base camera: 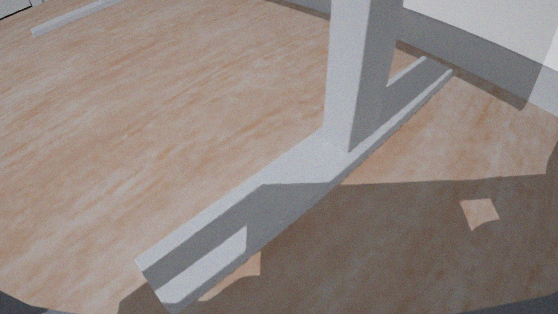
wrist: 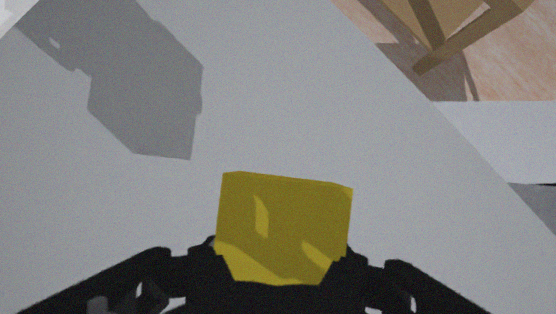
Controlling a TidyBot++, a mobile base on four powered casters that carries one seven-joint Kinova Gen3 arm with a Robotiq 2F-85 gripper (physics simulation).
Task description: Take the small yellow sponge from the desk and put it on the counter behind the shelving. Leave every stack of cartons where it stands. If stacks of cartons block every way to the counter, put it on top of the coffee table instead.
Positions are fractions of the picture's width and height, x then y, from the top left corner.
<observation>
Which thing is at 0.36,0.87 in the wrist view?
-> The gripper.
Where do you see a desk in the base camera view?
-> At 0.65,0.35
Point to a desk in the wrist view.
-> At 0.22,0.40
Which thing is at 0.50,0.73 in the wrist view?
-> A small yellow sponge.
</observation>
